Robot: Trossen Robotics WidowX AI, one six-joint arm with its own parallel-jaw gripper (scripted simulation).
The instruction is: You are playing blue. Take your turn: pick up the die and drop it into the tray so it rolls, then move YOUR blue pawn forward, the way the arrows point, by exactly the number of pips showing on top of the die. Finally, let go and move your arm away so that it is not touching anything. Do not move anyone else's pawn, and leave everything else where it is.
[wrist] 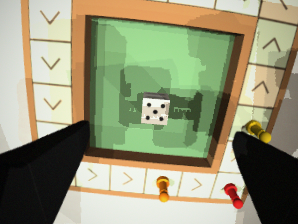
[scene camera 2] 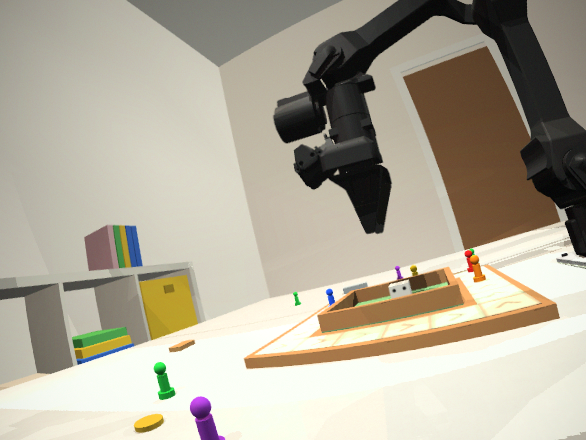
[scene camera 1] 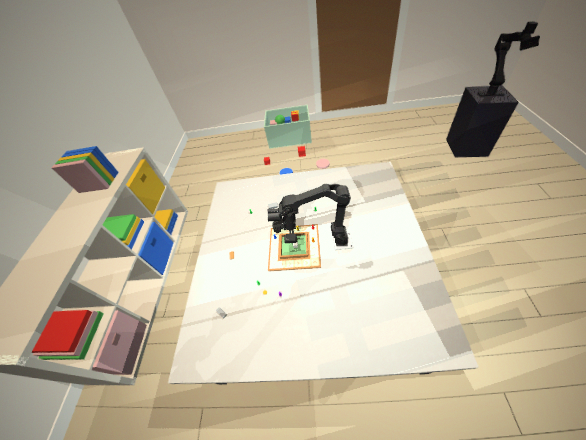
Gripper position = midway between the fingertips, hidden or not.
My gripper (scene camera 2: pixel 375 233) is open, holding nothing. Also in view: a white die (wrist: pixel 155 108) and a green tray floor (wrist: pixel 127 58).
My gripper shows as well in the wrist view (wrist: pixel 162 133).
